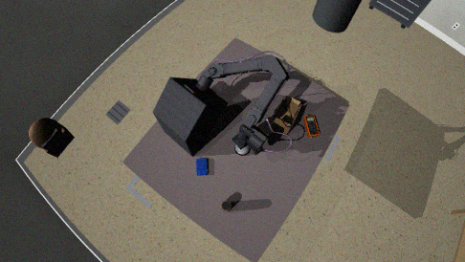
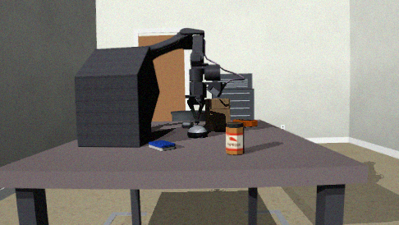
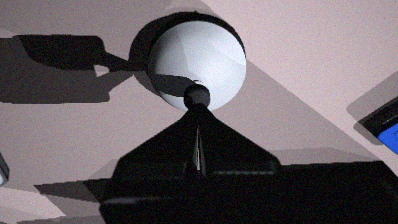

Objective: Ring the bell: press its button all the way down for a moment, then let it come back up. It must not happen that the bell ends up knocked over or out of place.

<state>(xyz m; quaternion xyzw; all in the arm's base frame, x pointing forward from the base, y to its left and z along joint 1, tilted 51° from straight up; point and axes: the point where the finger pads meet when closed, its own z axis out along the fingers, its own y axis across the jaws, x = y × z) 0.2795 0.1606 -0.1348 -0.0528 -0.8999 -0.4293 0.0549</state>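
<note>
My gripper is now 30 mm above the dark button. The rest, counted from my hand: brown cardboard box (290 mm to the left, 70 mm ahead, 20 mm below); bell (40 mm below); blue block (220 mm to the right, 90 mm behind, 70 mm below).
</note>
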